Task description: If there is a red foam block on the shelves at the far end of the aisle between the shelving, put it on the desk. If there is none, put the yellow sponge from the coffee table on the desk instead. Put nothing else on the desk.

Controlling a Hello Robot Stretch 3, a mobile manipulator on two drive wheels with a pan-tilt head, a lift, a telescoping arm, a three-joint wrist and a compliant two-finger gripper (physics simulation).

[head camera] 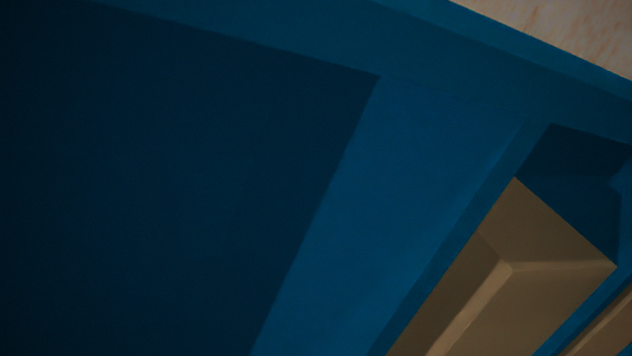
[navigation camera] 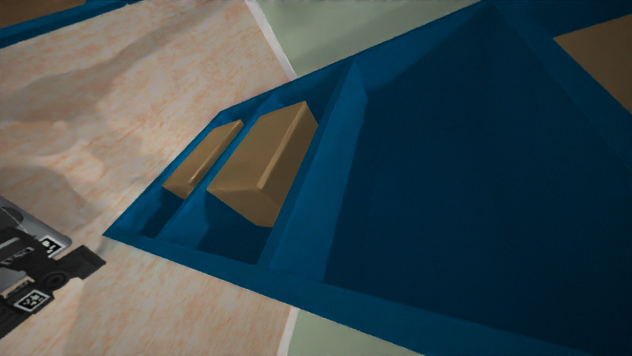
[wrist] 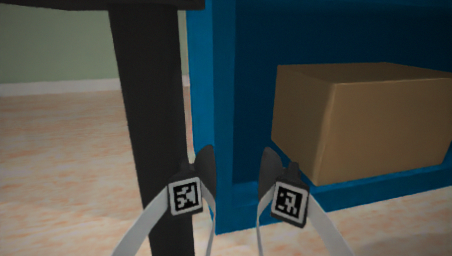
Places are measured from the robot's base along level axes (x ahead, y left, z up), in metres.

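Pixels of known places: gripper, between the fingertips: (wrist: 237, 164).
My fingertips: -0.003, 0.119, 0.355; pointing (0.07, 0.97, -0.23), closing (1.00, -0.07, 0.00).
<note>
Ahead of a thing's pixels: the offset from my fingertips to its top centre, as dx, dy, dz.
Blue shelving (head camera: 395, 200) (navigation camera: 340, 175) (wrist: 224, 100) fills much of the head and navigation views and stands on the right in the wrist view. My gripper (wrist: 237, 164) is open, with a gap and nothing held between its fingertips. It is in front of the shelving's lower left edge in the wrist view. No red foam block or yellow sponge shows in any view, and no desk or coffee table can be made out. The deep part of the large compartment is very dark in the head view.
A brown box {+0.601, -0.399, +0.449} (head camera: 555, 305) (navigation camera: 250, 150) sits in a shelf compartment, beside a thinner brown box {+0.640, -0.389, -0.009} (navigation camera: 205, 155). In the wrist view a brown box {+0.411, +0.522, -0.009} (wrist: 390, 130) sits in the lowest compartment. A dark upright post (wrist: 150, 100) stands left of the shelving. A second blue shelf edge (navigation camera: 60, 22) shows at upper left.
</note>
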